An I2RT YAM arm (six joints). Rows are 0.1 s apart.
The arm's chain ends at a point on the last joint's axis. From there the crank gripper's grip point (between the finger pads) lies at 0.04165 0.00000 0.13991 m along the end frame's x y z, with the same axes.
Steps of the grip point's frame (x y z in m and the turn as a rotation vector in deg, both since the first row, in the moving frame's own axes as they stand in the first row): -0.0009 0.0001 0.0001 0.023 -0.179 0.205; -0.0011 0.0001 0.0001 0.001 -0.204 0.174; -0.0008 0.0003 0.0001 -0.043 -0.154 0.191; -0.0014 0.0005 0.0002 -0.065 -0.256 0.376; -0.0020 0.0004 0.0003 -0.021 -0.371 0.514; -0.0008 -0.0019 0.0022 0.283 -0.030 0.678; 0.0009 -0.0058 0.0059 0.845 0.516 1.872; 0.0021 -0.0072 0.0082 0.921 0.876 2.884; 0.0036 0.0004 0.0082 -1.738 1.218 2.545; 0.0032 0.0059 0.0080 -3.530 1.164 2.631
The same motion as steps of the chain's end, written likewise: -0.0005 0.0000 0.0000 0.023 -0.179 0.205; -0.0006 0.0000 0.0000 0.001 -0.204 0.174; -0.0004 0.0001 0.0000 -0.043 -0.154 0.191; -0.0008 0.0001 0.0000 -0.065 -0.256 0.376; -0.0011 0.0000 0.0000 -0.021 -0.371 0.514; -0.0007 -0.0017 0.0022 0.283 -0.030 0.678; -0.0004 -0.0051 0.0063 0.845 0.516 1.872; 0.0000 -0.0071 0.0089 0.921 0.876 2.884; 0.0008 -0.0057 0.0092 -1.738 1.218 2.545; 0.0006 -0.0047 0.0092 -3.530 1.164 2.631
